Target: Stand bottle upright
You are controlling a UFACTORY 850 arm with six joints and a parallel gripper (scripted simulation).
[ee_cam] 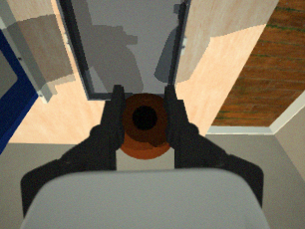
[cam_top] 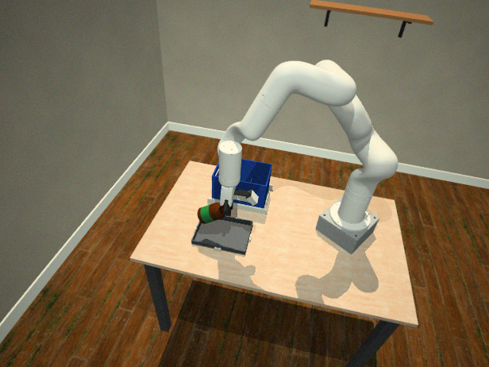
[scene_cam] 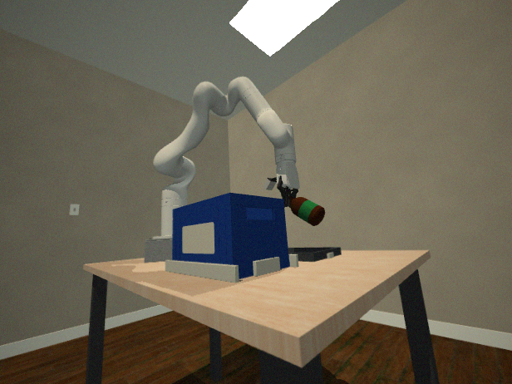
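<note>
The bottle lies 5 cm ahead of my hand and 3 cm below it. The rest, counted from my hand: dark tray: 2 cm ahead, 3 cm to the right, 19 cm below; then blue crate: 1 cm behind, 32 cm to the right, 12 cm below.
</note>
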